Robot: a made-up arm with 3 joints.
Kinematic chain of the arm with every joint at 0, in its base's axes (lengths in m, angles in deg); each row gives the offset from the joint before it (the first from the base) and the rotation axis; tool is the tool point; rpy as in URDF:
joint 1: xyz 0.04 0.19 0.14 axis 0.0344 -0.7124 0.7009
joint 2: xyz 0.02 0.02 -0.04 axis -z
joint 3: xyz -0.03 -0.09 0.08 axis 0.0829 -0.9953 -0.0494
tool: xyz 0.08 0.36 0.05 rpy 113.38 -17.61 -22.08
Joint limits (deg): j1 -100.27..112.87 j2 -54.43..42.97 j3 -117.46..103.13
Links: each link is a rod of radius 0.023 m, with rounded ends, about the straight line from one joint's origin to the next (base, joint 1, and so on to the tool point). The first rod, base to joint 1, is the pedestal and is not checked.
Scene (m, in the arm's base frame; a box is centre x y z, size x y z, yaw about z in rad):
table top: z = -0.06
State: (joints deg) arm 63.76 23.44 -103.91
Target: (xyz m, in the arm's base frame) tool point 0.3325 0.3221 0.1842
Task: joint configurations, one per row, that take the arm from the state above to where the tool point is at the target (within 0.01 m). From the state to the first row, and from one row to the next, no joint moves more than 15 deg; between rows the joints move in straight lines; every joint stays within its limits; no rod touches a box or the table.
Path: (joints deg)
1: 53.65 25.00 -89.62
2: 43.53 26.56 -75.34
3: 33.42 28.11 -61.05
4: 23.30 29.67 -46.76
5: 13.19 31.23 -32.48
6: 3.07 32.79 -18.19
7: -7.04 34.35 -3.91
8: -17.16 35.90 10.38
9: -27.27 37.46 24.67

